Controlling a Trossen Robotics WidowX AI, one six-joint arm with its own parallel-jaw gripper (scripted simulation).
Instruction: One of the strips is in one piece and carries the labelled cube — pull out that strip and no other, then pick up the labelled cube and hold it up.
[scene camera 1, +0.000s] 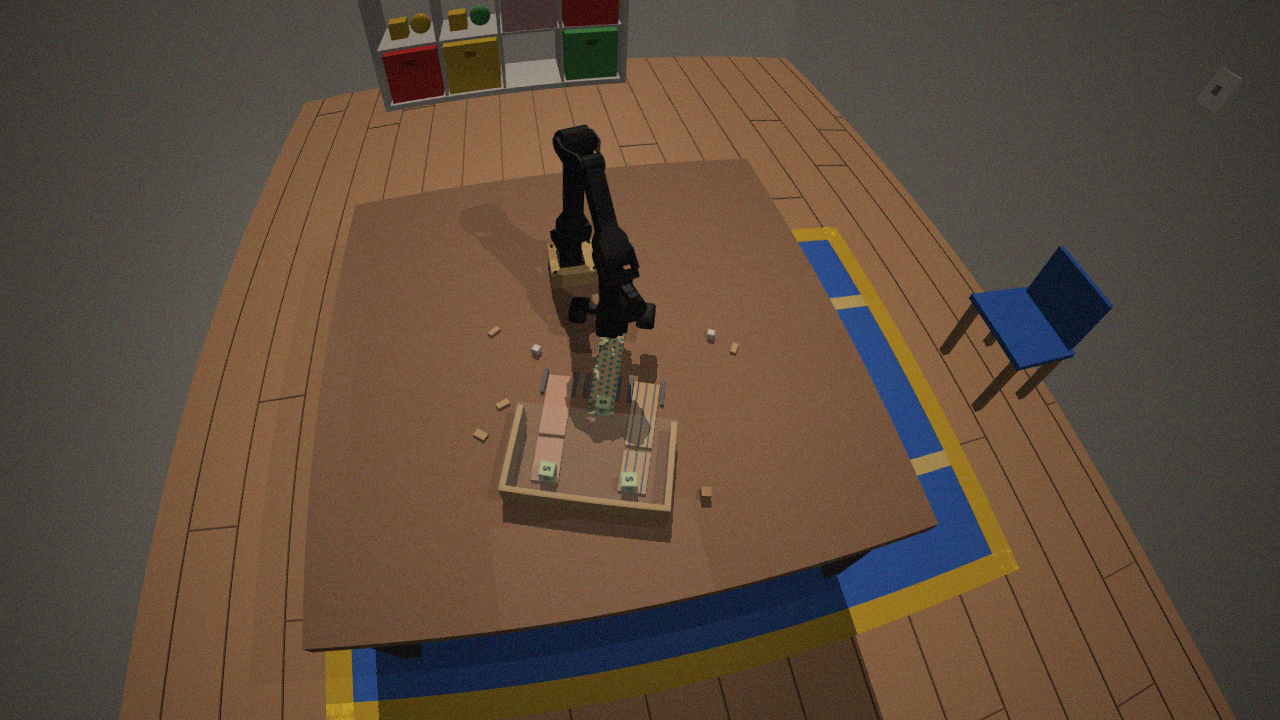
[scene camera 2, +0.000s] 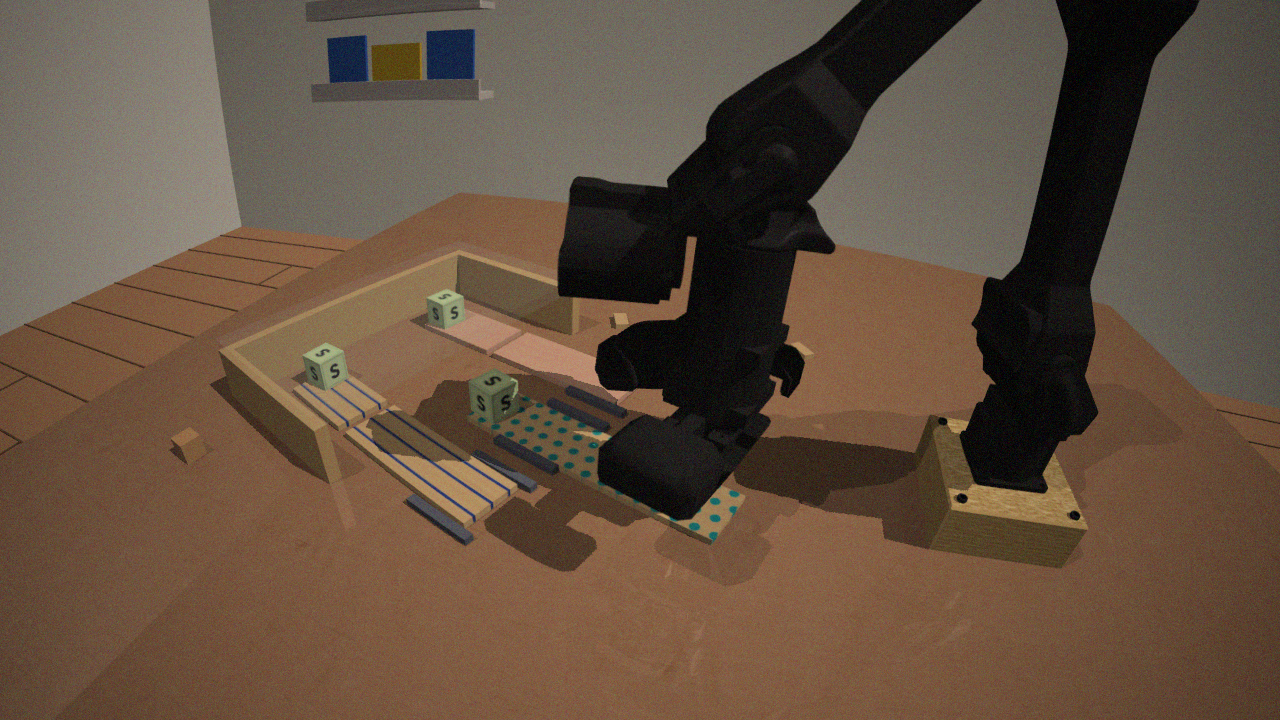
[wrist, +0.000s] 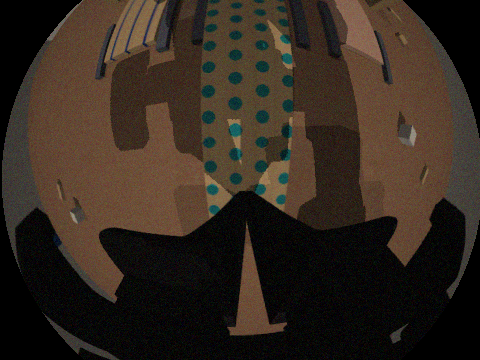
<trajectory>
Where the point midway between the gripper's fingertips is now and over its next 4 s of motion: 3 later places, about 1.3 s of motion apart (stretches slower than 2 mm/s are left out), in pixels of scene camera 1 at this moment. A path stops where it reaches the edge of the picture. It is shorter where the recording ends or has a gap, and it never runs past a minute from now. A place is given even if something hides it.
My gripper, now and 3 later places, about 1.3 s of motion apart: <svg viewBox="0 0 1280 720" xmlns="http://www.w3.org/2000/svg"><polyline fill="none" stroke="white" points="612,336 609,347 603,390 602,400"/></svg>
</trajectory>
